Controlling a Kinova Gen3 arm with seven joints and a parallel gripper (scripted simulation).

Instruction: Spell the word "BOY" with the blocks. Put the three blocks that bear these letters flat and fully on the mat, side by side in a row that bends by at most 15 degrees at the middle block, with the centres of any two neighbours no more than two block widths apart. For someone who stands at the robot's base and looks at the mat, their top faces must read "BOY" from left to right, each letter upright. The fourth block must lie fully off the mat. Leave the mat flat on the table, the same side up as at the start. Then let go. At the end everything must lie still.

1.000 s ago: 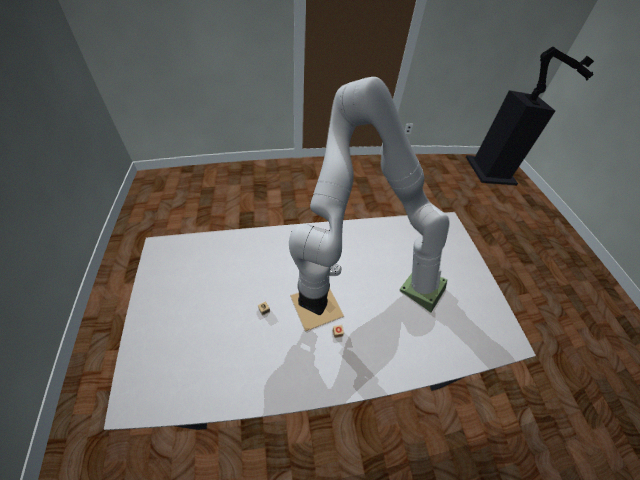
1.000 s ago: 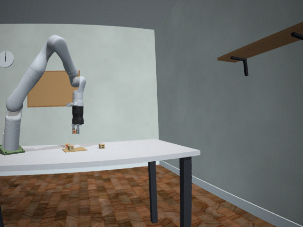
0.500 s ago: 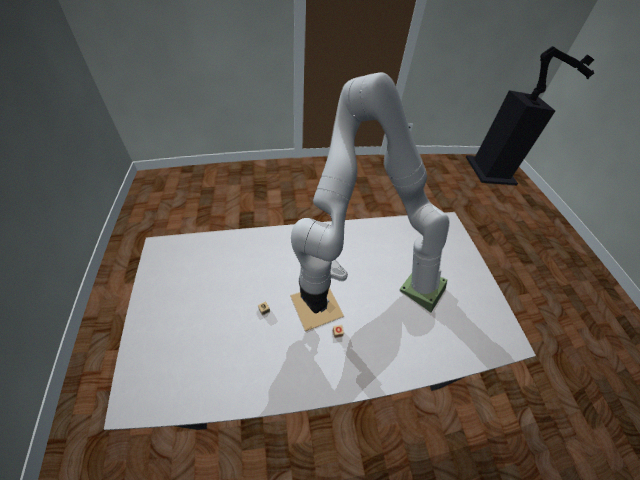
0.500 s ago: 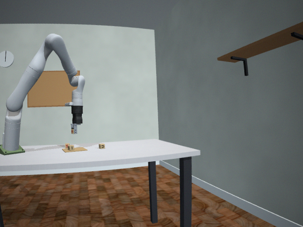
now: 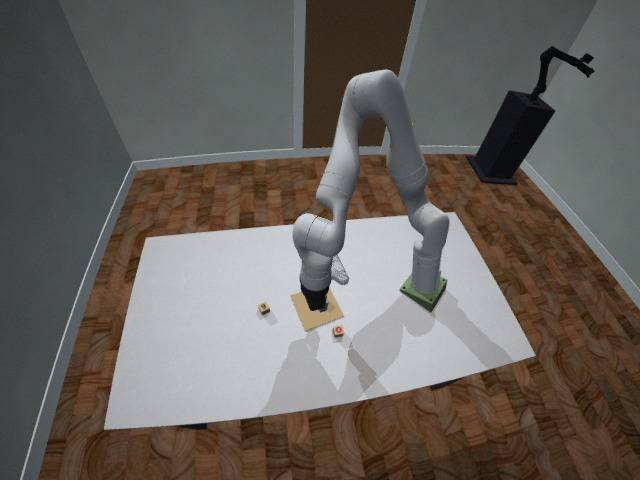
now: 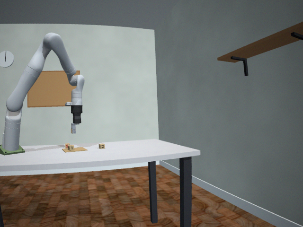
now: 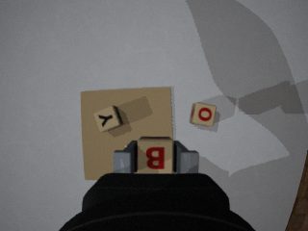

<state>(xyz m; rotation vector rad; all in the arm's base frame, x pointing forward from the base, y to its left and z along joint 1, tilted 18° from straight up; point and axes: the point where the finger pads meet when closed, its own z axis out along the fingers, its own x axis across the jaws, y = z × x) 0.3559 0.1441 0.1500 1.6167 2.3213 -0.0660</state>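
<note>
Now: the B block right at my hand. Round my hand: Y block (100 mm below, 70 mm to the right, 10 mm behind); tan mat (120 mm below, 50 mm to the right, 10 mm ahead); O block (110 mm below, 60 mm behind, 50 mm to the left).
</note>
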